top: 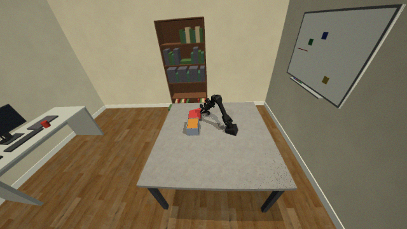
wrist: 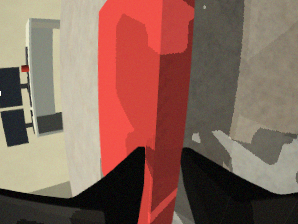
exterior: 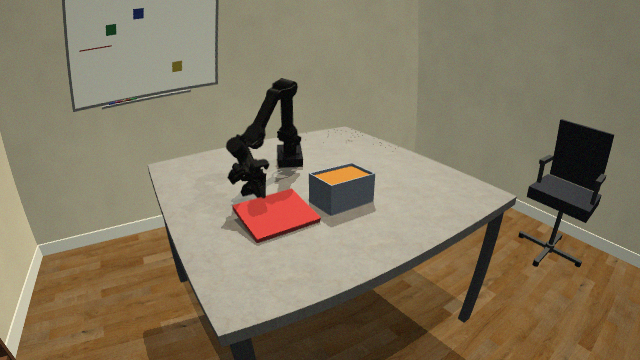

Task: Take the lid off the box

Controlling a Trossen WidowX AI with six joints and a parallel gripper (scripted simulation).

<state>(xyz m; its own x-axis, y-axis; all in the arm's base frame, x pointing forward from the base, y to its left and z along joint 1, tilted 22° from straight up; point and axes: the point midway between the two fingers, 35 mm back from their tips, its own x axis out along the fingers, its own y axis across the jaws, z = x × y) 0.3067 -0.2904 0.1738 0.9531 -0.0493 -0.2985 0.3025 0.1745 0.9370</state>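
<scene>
Now: hand 110 mm short of the red lid and 40 mm above it. Round my hand: grey storage box: 270 mm to the left, 100 mm ahead, 20 mm below.
</scene>
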